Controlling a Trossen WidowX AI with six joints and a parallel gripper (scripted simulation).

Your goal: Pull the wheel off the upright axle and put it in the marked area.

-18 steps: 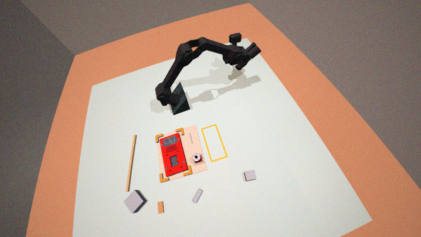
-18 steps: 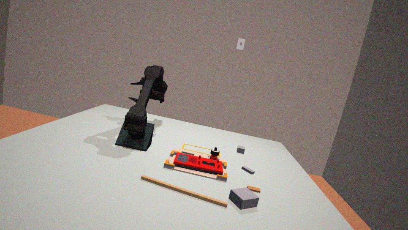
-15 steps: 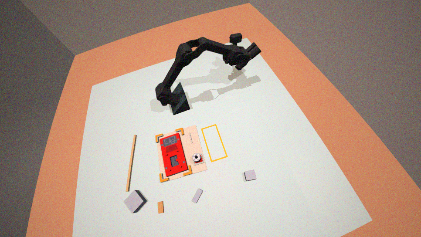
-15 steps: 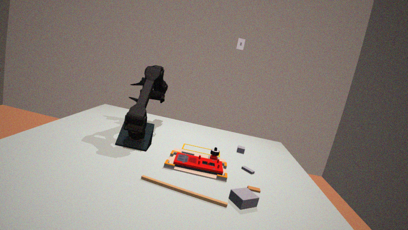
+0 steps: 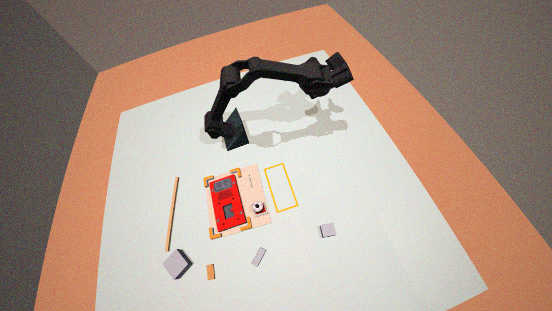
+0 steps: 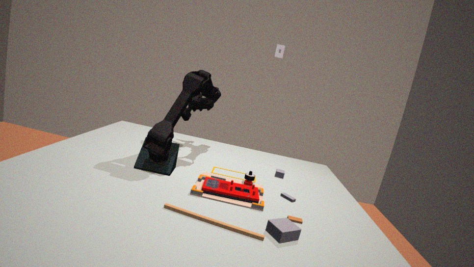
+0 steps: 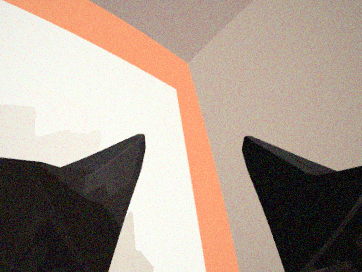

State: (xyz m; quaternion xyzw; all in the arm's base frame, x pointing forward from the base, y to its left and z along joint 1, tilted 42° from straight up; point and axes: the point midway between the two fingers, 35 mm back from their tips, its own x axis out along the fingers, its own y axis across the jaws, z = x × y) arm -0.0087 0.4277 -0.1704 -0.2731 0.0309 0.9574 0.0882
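Right now the wheel is 400 mm ahead of my gripper tip, 440 mm to the right of it and 160 mm below it. The rest, counted from my gripper tip: grey cube: 560 mm ahead, 240 mm to the right, 180 mm below; long wooden strip: 290 mm ahead, 780 mm to the right, 190 mm below.
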